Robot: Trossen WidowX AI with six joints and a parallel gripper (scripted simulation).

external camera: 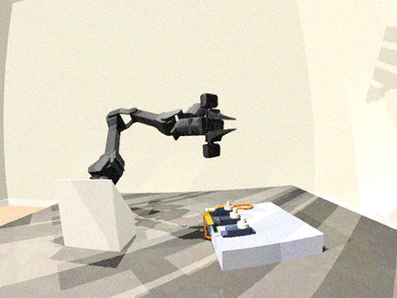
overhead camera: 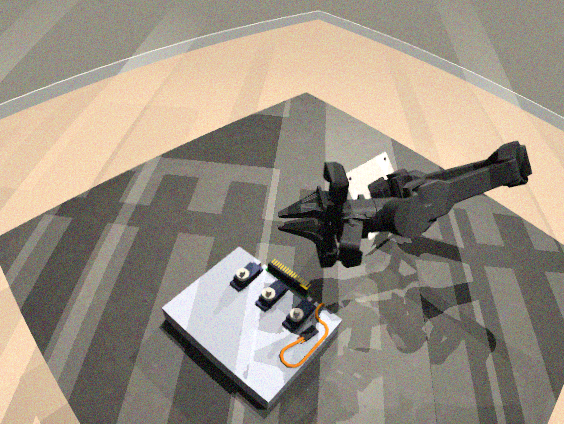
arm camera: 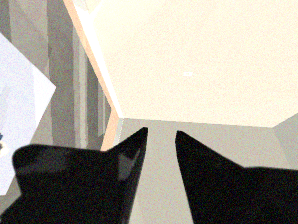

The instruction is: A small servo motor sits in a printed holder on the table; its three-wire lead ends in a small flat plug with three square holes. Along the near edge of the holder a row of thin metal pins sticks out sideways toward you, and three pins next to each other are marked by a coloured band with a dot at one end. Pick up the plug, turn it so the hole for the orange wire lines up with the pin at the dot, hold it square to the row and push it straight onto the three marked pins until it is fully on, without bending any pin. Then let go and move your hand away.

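Right now my gripper tip is 80 mm short of the printed holder and 290 mm above it.
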